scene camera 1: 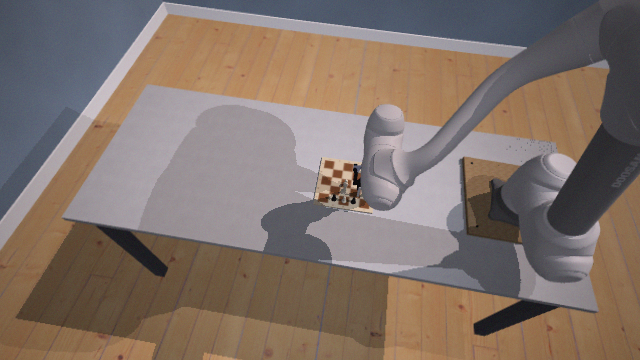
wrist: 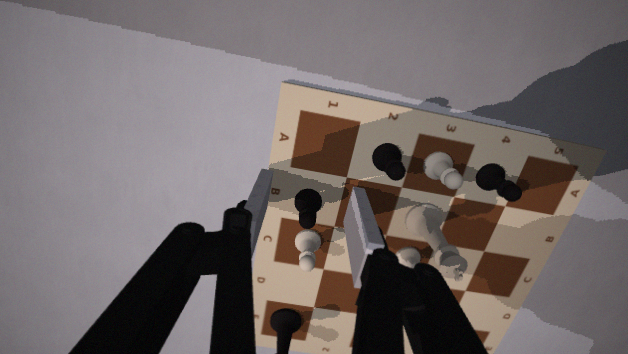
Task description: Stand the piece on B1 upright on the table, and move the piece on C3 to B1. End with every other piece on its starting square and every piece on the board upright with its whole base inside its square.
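Frame: origin at the arm's base, x ahead, y left, z up, level; metres.
Seen in the pictures: gripper, fingertip midpoint: [wrist: 309,197]; arm's base, link origin: [scene camera 1: 514,205].
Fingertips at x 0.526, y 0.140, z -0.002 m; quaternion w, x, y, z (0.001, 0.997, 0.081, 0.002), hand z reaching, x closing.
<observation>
Offsets run from my fingertips to a thing's top centre. "pt": to the spot under its first point. Level surfaces: height alone.
The black pawn on B1 {dx +0.001, dy -0.006, dz +0.026 m} [wrist: 308,201] stands upright in the wrist view; the arm hides it in the scene view. The white pawn on C3 {dx +0.086, dy -0.023, dz +0.026 m} [wrist: 409,256] is partly hidden behind the right finger. My gripper [wrist: 309,197] is partly open and empty, with one finger beyond the board's 1-side edge and the other over the second column. The B1 pawn and the white pawn on C1 {dx +0.012, dy -0.035, dz +0.026 m} [wrist: 307,242] appear between the fingers from above; the fingertips' height is unclear. The board {dx +0.085, dy -0.026, dz -0.005 m} [wrist: 287,100] [scene camera 1: 325,172] lies flat on the table {dz -0.011 m} [scene camera 1: 120,150].
A tall white king {dx +0.081, dy +0.011, dz +0.058 m} [wrist: 425,220] [scene camera 1: 345,187] stands on B3. Black pawn A2 {dx +0.037, dy +0.043, dz +0.026 m} [wrist: 386,158], white pawn A3 {dx +0.071, dy +0.050, dz +0.026 m} [wrist: 439,165] and black pawn A4 {dx +0.108, dy +0.055, dz +0.026 m} [wrist: 490,176] line the A row. A tall black piece {pt dx +0.020, dy -0.106, dz +0.003 m} [wrist: 285,320] is on E1, partly cut off.
</observation>
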